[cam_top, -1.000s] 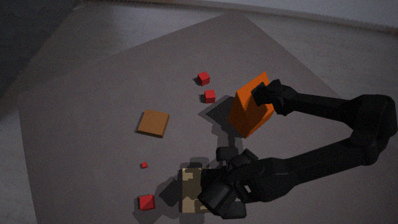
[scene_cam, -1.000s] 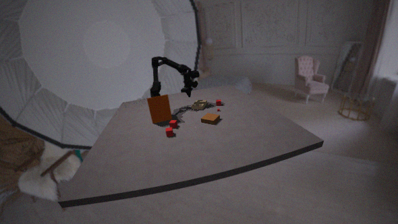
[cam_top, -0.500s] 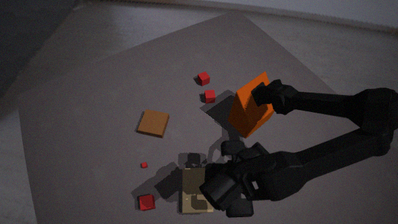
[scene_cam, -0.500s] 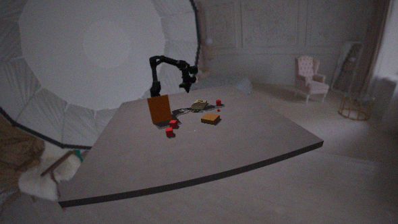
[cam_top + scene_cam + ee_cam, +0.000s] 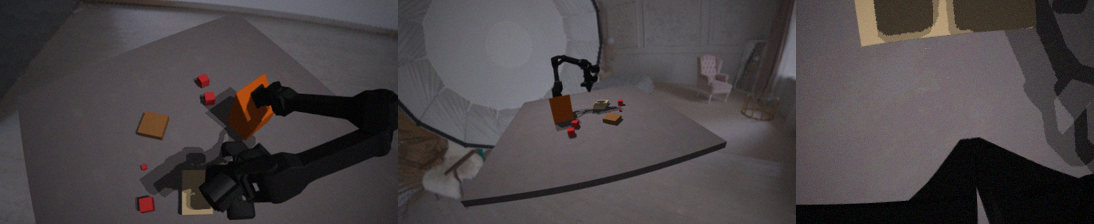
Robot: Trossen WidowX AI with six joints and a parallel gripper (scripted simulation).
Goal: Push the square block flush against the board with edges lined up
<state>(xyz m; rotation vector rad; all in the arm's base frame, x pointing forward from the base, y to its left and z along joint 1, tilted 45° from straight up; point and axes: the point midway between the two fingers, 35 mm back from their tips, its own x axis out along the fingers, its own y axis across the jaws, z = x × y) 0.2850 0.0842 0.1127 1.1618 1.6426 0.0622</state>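
My gripper tip is 36 cm to the left of the square block, 11 cm above it and 3 cm short of it. The rest, counted from my gripper tip: board (11 cm below, 7 cm ahead, 6 cm to the right); then tiny cube (25 cm to the right, 16 cm ahead, 12 cm below).
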